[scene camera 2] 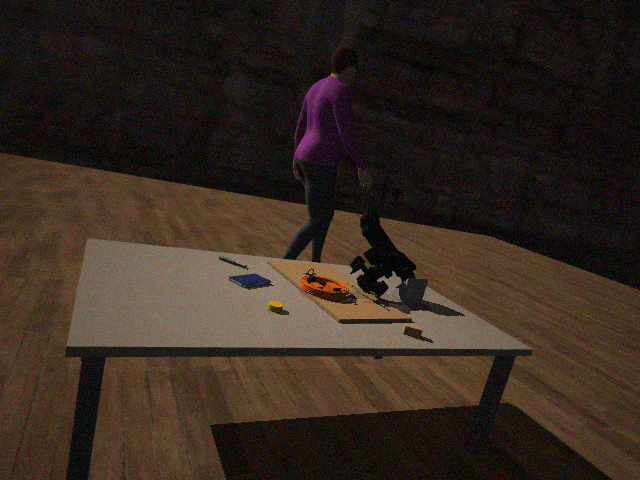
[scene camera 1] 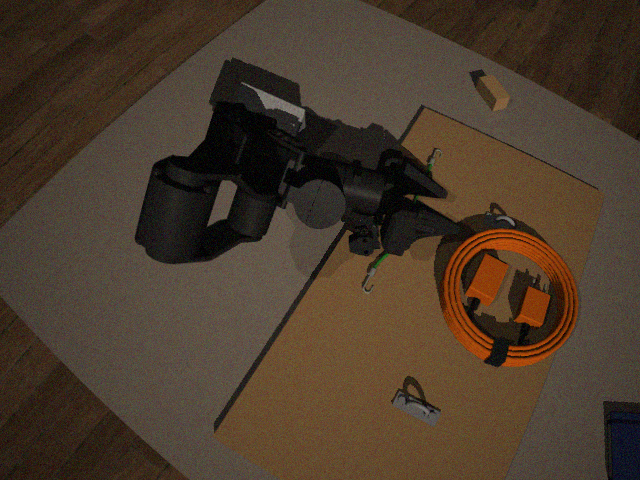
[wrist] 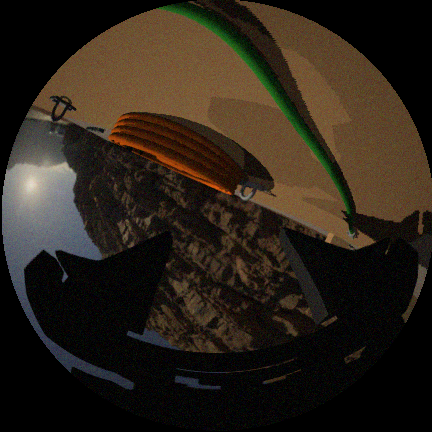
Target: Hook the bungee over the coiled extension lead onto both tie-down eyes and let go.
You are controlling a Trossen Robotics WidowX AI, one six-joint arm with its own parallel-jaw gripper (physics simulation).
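Places are measured from the arm's base along level axes (x right, y down, z ahead), in centimetres.
Where they show: gripper, fingertip midpoint: (scene camera 2: 358, 281) (scene camera 1: 452, 211) (wrist: 226, 234); arm's base, link origin: (scene camera 2: 410, 285) (scene camera 1: 253, 134).
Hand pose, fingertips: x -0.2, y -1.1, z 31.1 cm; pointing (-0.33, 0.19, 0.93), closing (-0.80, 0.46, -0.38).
Each offset is from my fingertips to the centre of the thing. Level surfaces: height alone.
The green bungee @(dx -0.4, dy +5.9, dz -6.5 cm) (scene camera 1: 381, 259) (scene camera 2: 361, 290) (wrist: 280, 95) lies across the board @(dy +6.3 cm) (scene camera 1: 330, 361) (scene camera 2: 361, 314), its middle hidden under the arm in scene camera 1. Its metal end hooks @(dx +12.2, dy +6.0, dz -6.2 cm) (scene camera 1: 368, 283) @(dx -13.0, dy +6.0, dz -5.8 cm) (scene camera 1: 436, 153) are apart from both eyes. The coiled orange extension lead @(dx +5.4, dy +4.8, dz +12.0 cm) (scene camera 1: 516, 239) (scene camera 2: 324, 294) (wrist: 170, 145) lies between one tie-down eye @(dx +24.8, dy +4.9, dz +6.4 cm) (scene camera 1: 417, 406) (scene camera 2: 310, 272) (wrist: 61, 107) and the other eye @(dx -5.6, dy +4.9, dz +7.8 cm) (scene camera 1: 504, 221) (wrist: 246, 192), which is close beside the coil. My gripper (scene camera 1: 454, 211) (wrist: 226, 234) is open and empty, above the bungee, with its fingertips pointing towards the coil side.
A small wooden block @(dx -32.2, dy +6.0, dz -1.7 cm) (scene camera 1: 493, 93) (scene camera 2: 412, 330) lies beyond the board's end. A blue book @(dx +16.3, dy +6.9, dz +39.5 cm) (scene camera 1: 624, 444) (scene camera 2: 249, 280), a yellow disc @(dx -9.0, dy +6.5, dz +41.7 cm) (scene camera 2: 275, 306) and a dark pen-like thing @(dx +38.2, dy +6.9, dz +37.8 cm) (scene camera 2: 232, 261) lie past the coil. A person in purple (scene camera 2: 323, 124) is behind the table.
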